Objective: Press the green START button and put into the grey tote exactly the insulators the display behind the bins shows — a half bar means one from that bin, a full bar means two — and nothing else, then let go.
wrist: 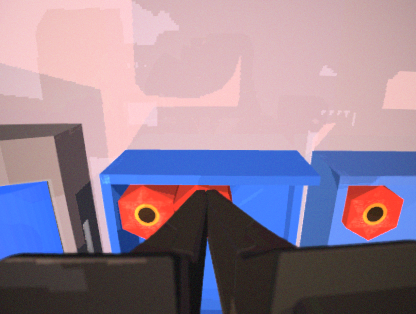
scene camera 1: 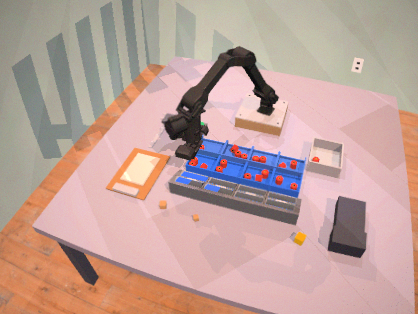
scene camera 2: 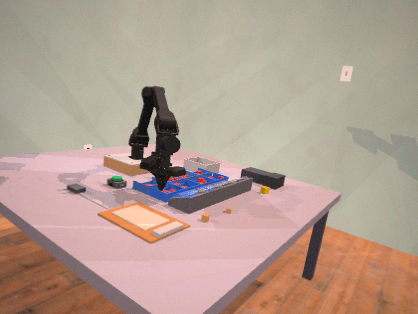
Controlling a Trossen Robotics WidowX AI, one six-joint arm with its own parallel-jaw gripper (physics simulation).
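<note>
My gripper (scene camera 2: pixel 162 189) (wrist: pixel 205 199) is shut and empty, its tips low over the end compartment of the blue bins (scene camera 1: pixel 230 179) (scene camera 2: pixel 150 191) (wrist: pixel 210 167). In the wrist view a red insulator (wrist: pixel 145 212) lies left of the tips; another red piece is partly hidden behind them. A red insulator (wrist: pixel 373 213) lies in the neighbouring compartment. The grey display (scene camera 1: pixel 235 201) (scene camera 2: pixel 215 196) shows a full blue bar in its leftmost window, a half bar in the second, and no blue in the other two. The grey tote (scene camera 1: pixel 327 171) (scene camera 2: pixel 207 167) holds a red insulator (scene camera 1: pixel 315 159). The green button (scene camera 1: pixel 202 124) (scene camera 2: pixel 117 178) is partly hidden in scene view 1.
A black box (scene camera 1: pixel 348 225) (scene camera 2: pixel 262 177) and a yellow cube (scene camera 1: pixel 300 238) (scene camera 2: pixel 265 190) are on the table. Two small orange cubes (scene camera 1: pixel 163 204) (scene camera 1: pixel 195 217) lie near an orange board (scene camera 1: pixel 156 175) (scene camera 2: pixel 131 230). A small dark block (scene camera 2: pixel 76 188) lies near the button.
</note>
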